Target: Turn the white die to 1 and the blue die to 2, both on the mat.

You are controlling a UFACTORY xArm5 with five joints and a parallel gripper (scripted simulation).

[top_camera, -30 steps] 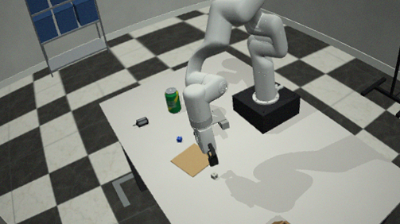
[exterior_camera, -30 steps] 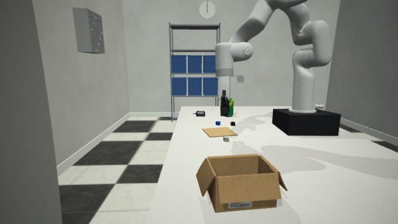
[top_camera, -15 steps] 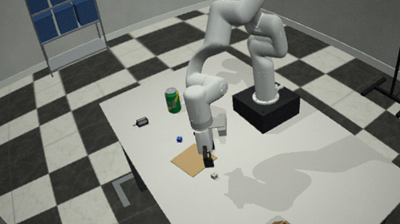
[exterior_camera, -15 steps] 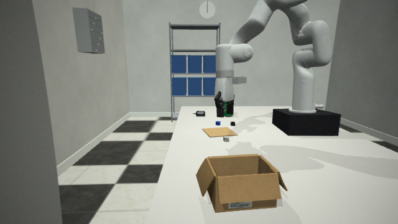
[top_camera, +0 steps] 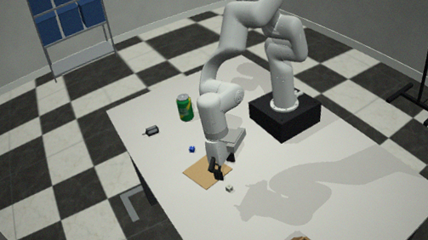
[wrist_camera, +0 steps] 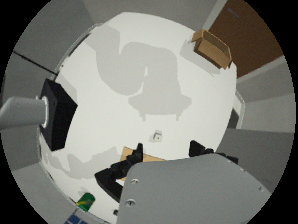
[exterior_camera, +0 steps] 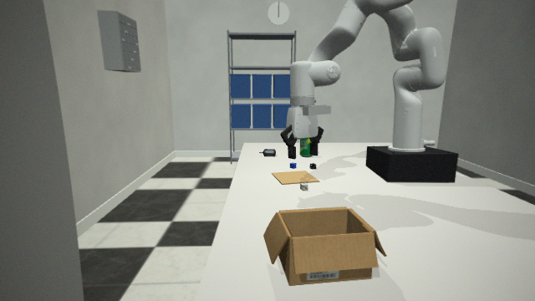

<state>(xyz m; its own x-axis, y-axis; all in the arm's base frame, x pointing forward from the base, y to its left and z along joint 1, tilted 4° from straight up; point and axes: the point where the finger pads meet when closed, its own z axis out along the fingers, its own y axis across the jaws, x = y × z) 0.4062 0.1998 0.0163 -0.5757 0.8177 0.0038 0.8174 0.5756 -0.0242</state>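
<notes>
Now: the white die 11 cm below my hand and 1 cm behind it. Round my hand: blue die 28 cm to the right, 11 cm below, 1 cm ahead; tan mat 14 cm to the right, 12 cm below, 2 cm ahead; black die 27 cm to the right, 11 cm below, 7 cm behind.
</notes>
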